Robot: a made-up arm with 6 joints. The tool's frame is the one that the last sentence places.
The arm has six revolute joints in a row. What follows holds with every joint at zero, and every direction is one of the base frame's.
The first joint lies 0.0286 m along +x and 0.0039 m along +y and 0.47 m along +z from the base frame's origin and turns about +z.
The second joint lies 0.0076 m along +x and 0.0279 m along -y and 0.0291 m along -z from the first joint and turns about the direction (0.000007, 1, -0.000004).
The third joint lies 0.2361 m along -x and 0.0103 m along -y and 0.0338 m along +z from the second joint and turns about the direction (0.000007, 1, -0.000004).
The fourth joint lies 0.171 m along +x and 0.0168 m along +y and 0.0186 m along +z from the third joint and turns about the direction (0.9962, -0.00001, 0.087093).
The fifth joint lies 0.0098 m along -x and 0.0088 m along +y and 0.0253 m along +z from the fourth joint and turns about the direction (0.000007, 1, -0.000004).
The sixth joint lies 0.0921 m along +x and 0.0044 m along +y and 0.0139 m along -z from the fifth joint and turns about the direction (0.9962, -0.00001, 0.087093).
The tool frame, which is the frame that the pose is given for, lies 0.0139 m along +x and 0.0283 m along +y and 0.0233 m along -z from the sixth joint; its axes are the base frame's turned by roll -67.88, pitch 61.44 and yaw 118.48 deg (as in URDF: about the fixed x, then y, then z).
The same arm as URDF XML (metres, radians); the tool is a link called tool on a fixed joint. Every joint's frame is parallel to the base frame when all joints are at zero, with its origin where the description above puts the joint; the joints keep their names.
<robot name="arm">
  <link name="base_link"/>
  <link name="link1"/>
  <link name="link2"/>
  <link name="link3"/>
  <link name="link4"/>
  <link name="link5"/>
  <link name="link6"/>
  <link name="tool"/>
  <joint name="joint 1" type="continuous">
    <parent link="base_link"/>
    <child link="link1"/>
    <origin xyz="0.0286 0.0039 0.4700"/>
    <axis xyz="0 0 1"/>
  </joint>
  <joint name="joint 2" type="continuous">
    <parent link="link1"/>
    <child link="link2"/>
    <origin xyz="0.0076 -0.0279 -0.0291"/>
    <axis xyz="0 1 0"/>
  </joint>
  <joint name="joint 3" type="continuous">
    <parent link="link2"/>
    <child link="link3"/>
    <origin xyz="-0.2361 -0.0103 0.0338"/>
    <axis xyz="0 1 0"/>
  </joint>
  <joint name="joint 4" type="continuous">
    <parent link="link3"/>
    <child link="link4"/>
    <origin xyz="0.1710 0.0168 0.0186"/>
    <axis xyz="0.9962 0 0.0871"/>
  </joint>
  <joint name="joint 5" type="continuous">
    <parent link="link4"/>
    <child link="link5"/>
    <origin xyz="-0.0098 0.0088 0.0253"/>
    <axis xyz="0 1 0"/>
  </joint>
  <joint name="joint 6" type="continuous">
    <parent link="link5"/>
    <child link="link6"/>
    <origin xyz="0.0921 0.0044 -0.0139"/>
    <axis xyz="0.9962 0 0.0871"/>
  </joint>
  <joint name="tool_joint" type="fixed">
    <parent link="link6"/>
    <child link="tool"/>
    <origin xyz="0.0139 0.0283 -0.0233" rpy="-1.1847 1.0723 2.0679"/>
  </joint>
</robot>

